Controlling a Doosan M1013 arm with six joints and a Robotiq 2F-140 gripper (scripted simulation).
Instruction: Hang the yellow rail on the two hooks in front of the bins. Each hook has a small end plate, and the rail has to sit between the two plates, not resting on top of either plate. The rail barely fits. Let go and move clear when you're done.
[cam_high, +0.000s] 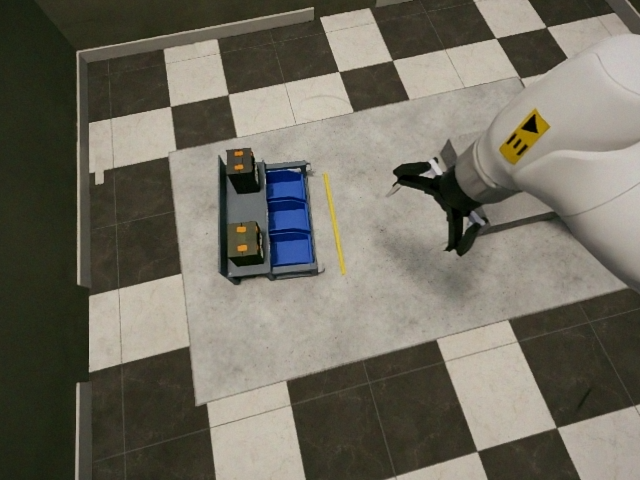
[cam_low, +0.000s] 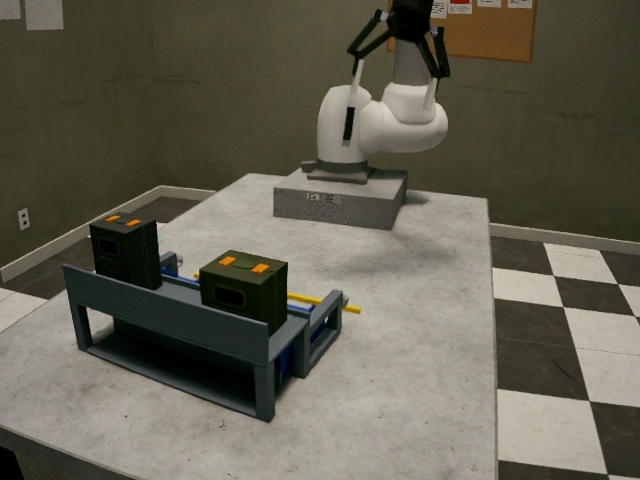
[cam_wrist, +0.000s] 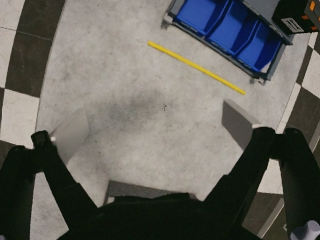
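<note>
The yellow rail is 39 cm below my hand, 20 cm to the right of it and 10 cm ahead of it.
</note>
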